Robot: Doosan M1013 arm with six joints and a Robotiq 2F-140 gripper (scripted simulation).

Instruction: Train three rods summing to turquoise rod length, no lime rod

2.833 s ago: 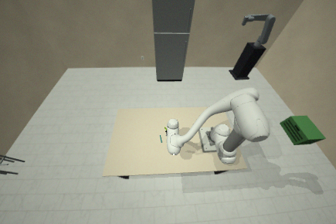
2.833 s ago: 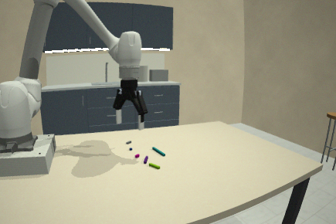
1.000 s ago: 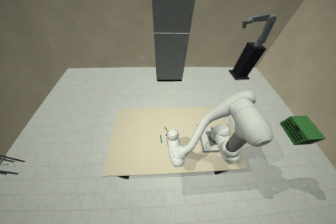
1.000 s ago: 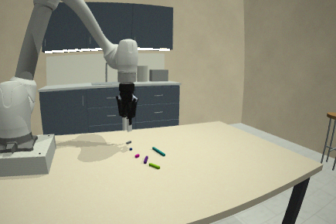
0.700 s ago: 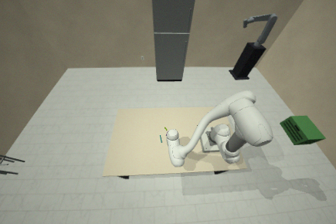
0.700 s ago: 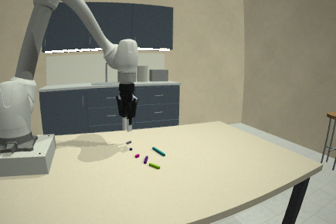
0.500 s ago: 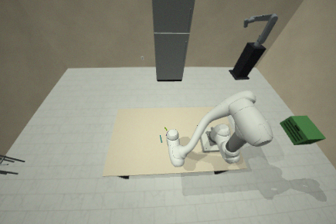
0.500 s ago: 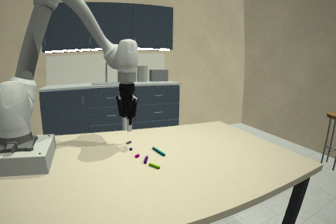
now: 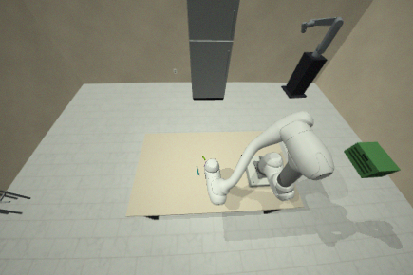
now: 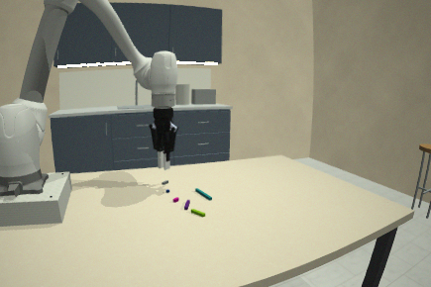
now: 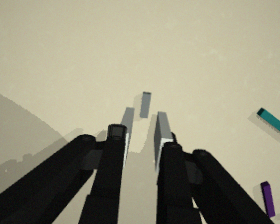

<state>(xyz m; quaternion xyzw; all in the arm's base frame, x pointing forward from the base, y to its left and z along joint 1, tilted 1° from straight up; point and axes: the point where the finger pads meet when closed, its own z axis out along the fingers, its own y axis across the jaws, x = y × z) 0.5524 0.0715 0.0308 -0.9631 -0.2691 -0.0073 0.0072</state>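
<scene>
Right now the grey rod is 90 mm below my hand. Also, from my hand: turquoise rod (160 mm to the right, 90 mm below, 90 mm ahead); then small blue rod (90 mm to the right, 90 mm below, 20 mm behind); then magenta rod (180 mm to the right, 90 mm below, 20 mm behind).
</scene>
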